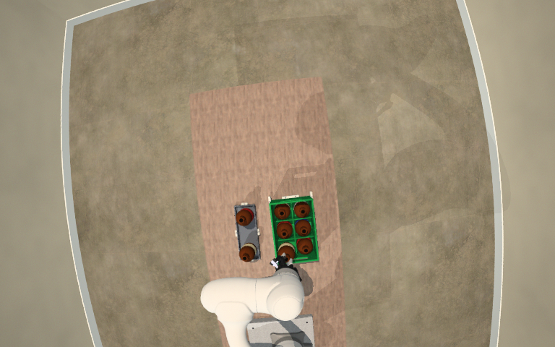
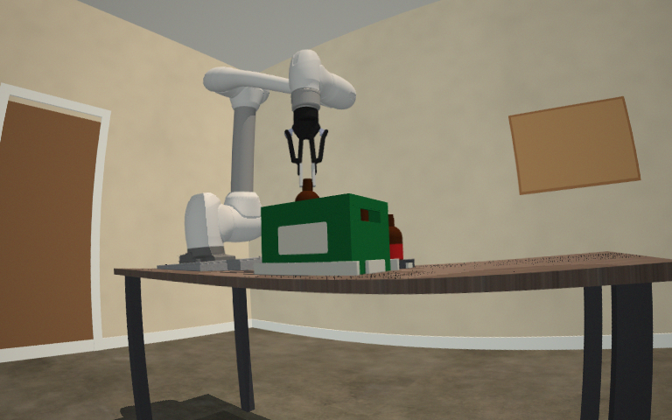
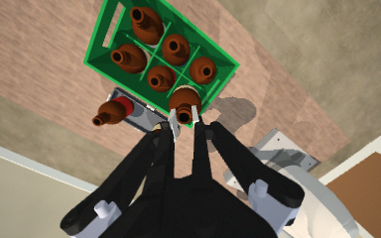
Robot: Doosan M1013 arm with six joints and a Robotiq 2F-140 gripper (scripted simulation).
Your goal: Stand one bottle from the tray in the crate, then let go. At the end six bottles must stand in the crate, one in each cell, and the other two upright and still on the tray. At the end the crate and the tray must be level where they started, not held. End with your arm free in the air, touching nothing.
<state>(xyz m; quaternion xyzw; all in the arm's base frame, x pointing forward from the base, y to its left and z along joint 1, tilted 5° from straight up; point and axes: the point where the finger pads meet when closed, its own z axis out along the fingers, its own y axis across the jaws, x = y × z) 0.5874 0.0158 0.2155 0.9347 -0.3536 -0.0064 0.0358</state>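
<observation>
Right now my hand is 90 mm short of the green crate, 40 mm to the left of it and 190 mm above it. Also, from my hand: grey tray: 60 mm ahead, 190 mm to the left, 260 mm below.
</observation>
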